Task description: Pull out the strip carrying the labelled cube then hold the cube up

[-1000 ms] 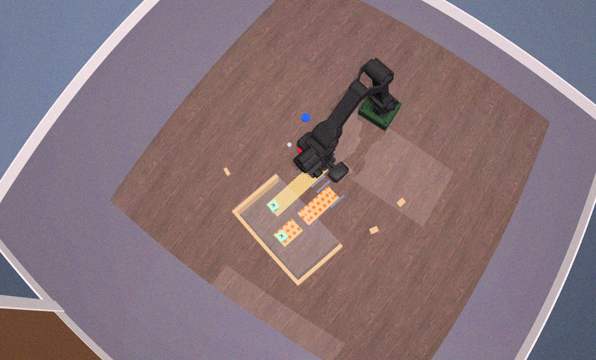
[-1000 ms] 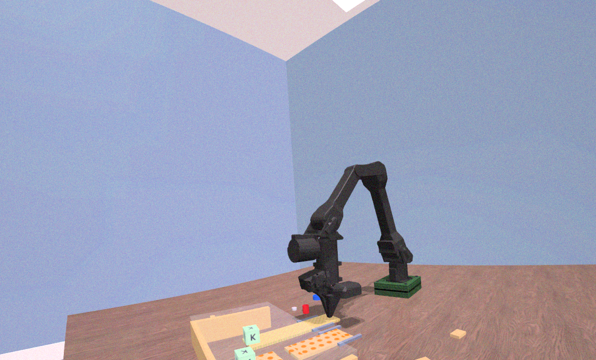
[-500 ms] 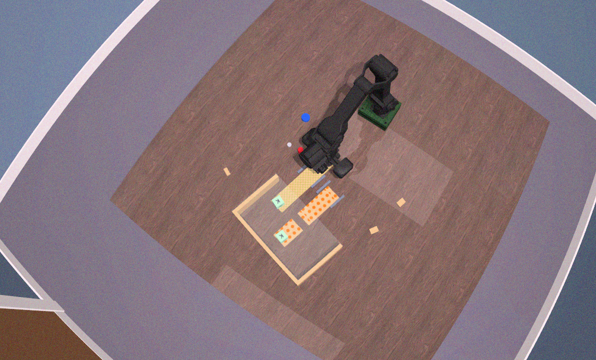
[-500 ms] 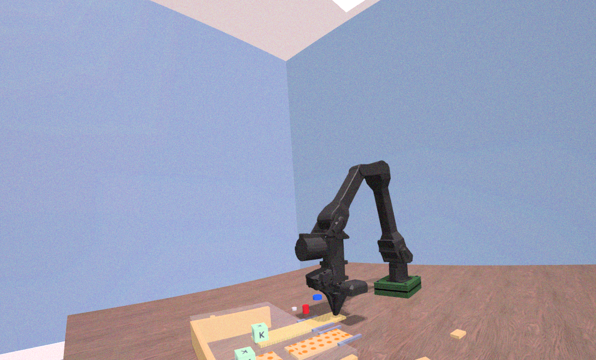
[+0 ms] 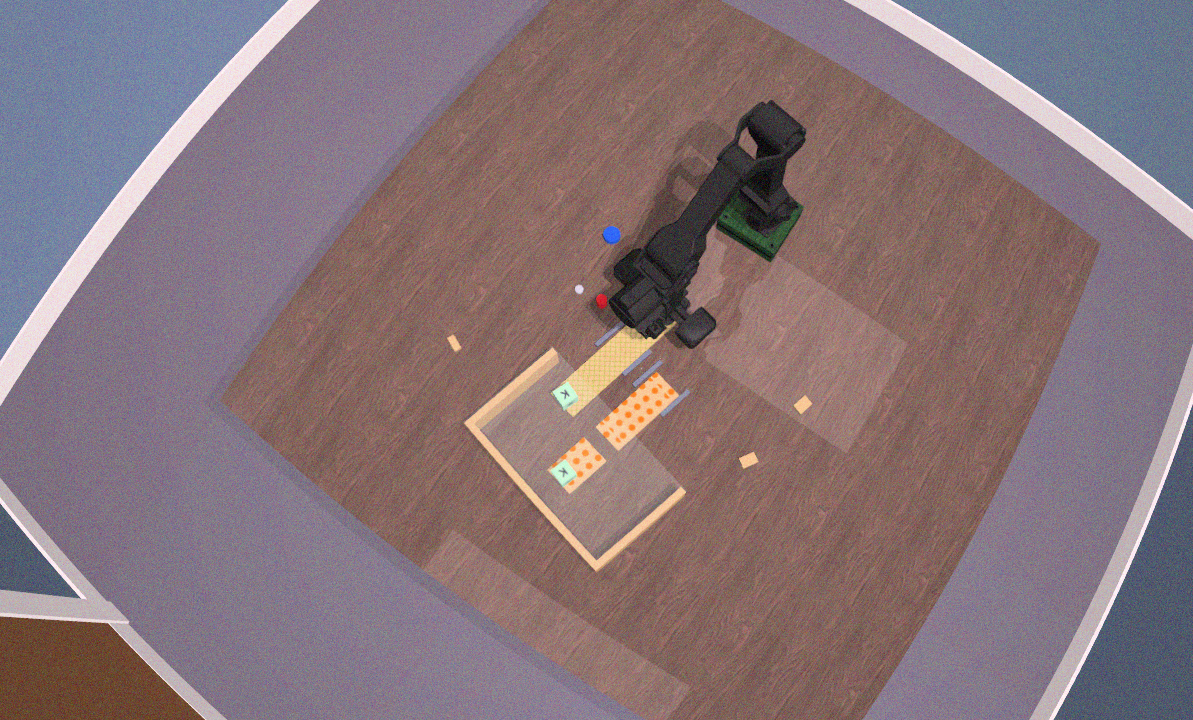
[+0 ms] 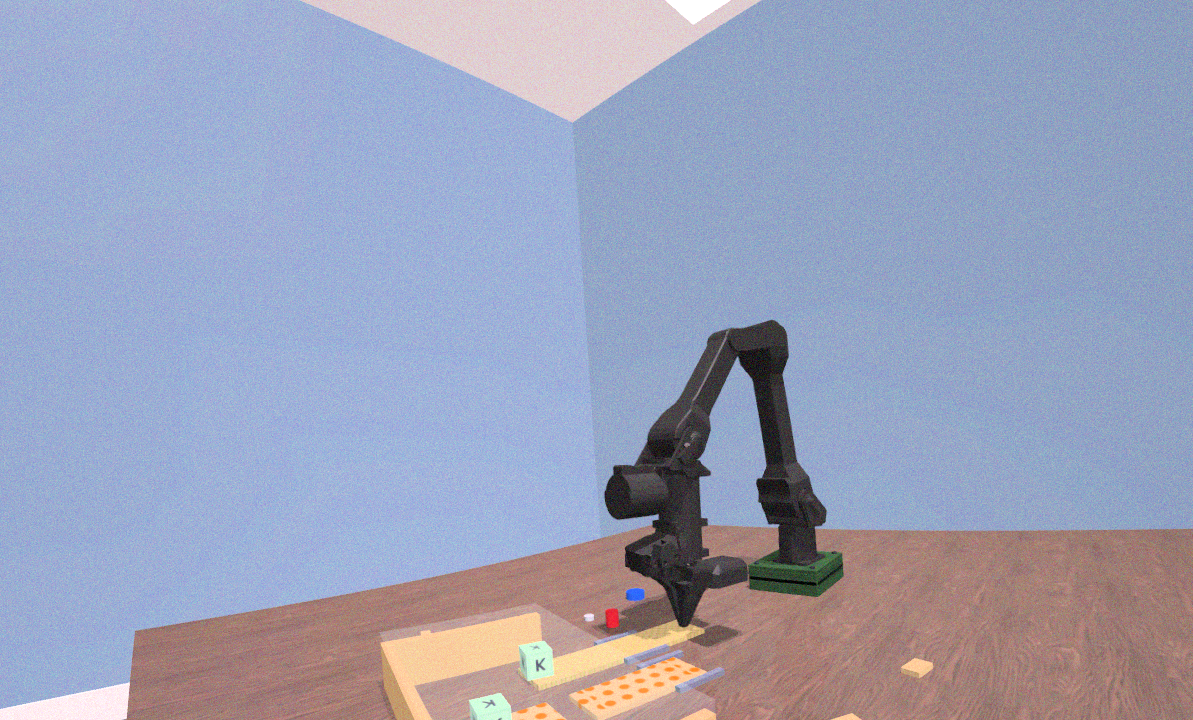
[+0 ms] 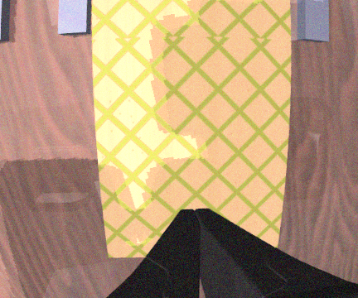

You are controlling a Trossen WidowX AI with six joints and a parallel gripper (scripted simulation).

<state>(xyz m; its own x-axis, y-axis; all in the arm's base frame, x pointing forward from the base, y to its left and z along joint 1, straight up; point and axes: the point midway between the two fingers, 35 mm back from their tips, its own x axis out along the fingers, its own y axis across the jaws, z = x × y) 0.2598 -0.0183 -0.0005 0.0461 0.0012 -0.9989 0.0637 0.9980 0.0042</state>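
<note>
Right now my gripper tip is 11 cm short of the yellow lattice strip and 1 cm to the left of it. From my gripper tip the other things lie so: blue disc: 17 cm to the right, 6 cm behind; red peg: 9 cm to the right, 5 cm ahead, 1 cm above.
</note>
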